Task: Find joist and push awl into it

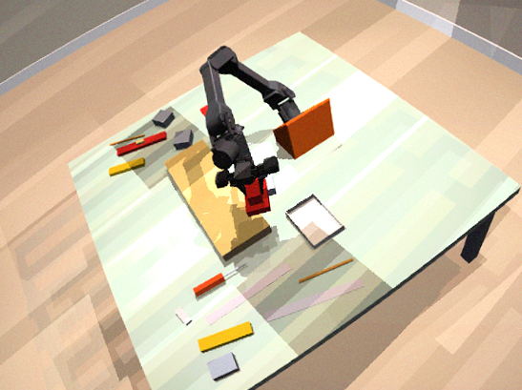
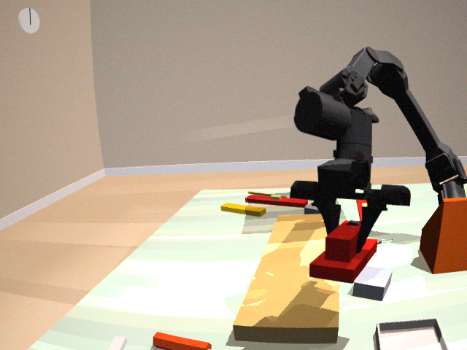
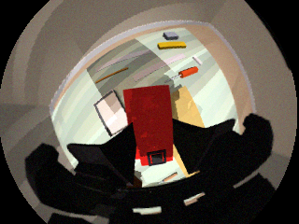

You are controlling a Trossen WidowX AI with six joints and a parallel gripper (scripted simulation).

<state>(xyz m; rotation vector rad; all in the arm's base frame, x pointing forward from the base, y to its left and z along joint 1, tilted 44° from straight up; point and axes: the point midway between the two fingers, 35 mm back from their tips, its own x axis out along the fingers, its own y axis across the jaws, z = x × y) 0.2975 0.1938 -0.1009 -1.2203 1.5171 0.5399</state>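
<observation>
Now: gripper tip 160 mm above the white tray, 130 mm past it and 90 mm to the right of it. The rest, counted from my gripper tip: awl: 350 mm to the right, 170 mm below, 130 mm behind; then red stud finder: 20 mm to the right, 20 mm above, 10 mm behind.
</observation>
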